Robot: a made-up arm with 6 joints.
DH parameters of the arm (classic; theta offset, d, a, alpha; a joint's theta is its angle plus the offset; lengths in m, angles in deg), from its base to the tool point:
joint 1: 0 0.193 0 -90
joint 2: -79.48 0 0.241 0
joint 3: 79.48 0 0.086 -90
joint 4: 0 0.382 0 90
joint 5: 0 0 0.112 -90
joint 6: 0 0.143 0 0
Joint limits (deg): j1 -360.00..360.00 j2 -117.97..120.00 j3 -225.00..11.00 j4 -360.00..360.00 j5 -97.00..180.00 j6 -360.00..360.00
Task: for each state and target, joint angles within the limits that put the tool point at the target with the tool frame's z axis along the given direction. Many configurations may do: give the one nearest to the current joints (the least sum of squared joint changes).
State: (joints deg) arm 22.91 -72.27 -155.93 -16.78 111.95 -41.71
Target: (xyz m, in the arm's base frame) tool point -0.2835 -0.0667 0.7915 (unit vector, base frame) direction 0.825 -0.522 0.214
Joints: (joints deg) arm -0.70 -76.02 -114.81 -30.86 86.90 -41.71
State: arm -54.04 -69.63 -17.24 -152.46 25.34 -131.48
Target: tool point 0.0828 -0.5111 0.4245 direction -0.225 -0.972 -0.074
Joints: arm -88.53 -20.14 -62.00 -103.24 14.87 -131.48
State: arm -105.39 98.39 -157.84 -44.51 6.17 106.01
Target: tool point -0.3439 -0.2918 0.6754 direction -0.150 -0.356 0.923
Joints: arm -147.65 70.98 -195.34 -20.72 -38.53 106.01
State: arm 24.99 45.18 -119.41 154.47 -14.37 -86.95
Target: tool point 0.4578 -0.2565 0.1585 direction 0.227 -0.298 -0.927
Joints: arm -25.12 41.55 -116.71 167.93 -56.05 -86.95
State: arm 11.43 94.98 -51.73 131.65 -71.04 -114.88
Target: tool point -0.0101 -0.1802 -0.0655 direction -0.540 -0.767 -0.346
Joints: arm -0.71 68.79 -20.40 96.89 -51.21 -114.88
